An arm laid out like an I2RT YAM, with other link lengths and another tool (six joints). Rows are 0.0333 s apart.
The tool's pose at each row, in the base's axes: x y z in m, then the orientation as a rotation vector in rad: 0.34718, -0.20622, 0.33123, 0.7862, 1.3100, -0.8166; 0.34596, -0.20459, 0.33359, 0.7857, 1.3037, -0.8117; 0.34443, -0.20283, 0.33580, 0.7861, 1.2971, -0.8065; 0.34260, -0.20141, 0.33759, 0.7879, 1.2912, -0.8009; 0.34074, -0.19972, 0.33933, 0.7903, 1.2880, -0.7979; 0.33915, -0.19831, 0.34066, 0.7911, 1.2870, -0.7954; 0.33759, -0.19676, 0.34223, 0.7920, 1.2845, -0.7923; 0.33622, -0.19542, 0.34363, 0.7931, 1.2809, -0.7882; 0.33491, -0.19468, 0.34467, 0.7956, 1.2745, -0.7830
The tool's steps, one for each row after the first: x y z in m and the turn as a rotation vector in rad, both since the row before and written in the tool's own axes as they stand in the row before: -0.00255, -0.00015, -0.00178, -0.0022, -0.0046, 0.0059; -0.00245, -0.00034, -0.00205, -0.0017, -0.0044, 0.0067; -0.00205, -0.00077, -0.00195, -0.0011, -0.0031, 0.0072; -0.00203, -0.00065, -0.00219, 0.0004, -0.0010, 0.0045; -0.00158, -0.00057, -0.00186, -0.0008, -0.0001, 0.0025; -0.00183, -0.00046, -0.00194, -0.0008, -0.0011, 0.0036; -0.00163, -0.00040, -0.00168, -0.0011, -0.0018, 0.0048; -0.00123, -0.00067, -0.00117, -0.0003, -0.0033, 0.0074
